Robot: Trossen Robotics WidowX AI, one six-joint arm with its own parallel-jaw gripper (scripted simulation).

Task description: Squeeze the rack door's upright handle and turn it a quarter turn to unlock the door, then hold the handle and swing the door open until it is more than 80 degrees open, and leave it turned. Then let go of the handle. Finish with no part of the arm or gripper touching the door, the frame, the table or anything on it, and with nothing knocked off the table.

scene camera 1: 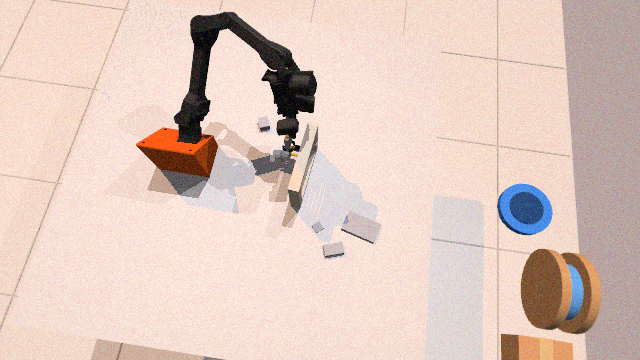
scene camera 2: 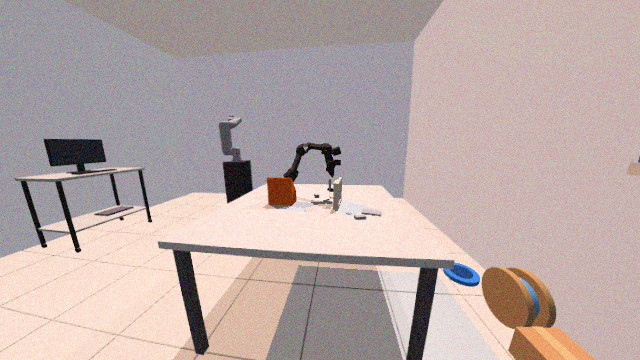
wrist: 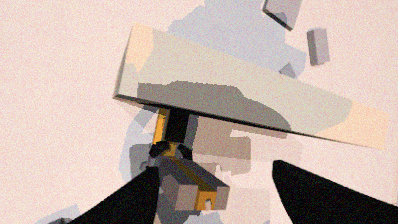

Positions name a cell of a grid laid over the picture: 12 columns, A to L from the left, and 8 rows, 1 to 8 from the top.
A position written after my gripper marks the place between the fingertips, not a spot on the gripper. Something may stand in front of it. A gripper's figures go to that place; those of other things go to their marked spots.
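My gripper (scene camera 1: F3), 128 cm from the lens. Rack (scene camera 1: F4), 125 cm from the lens.
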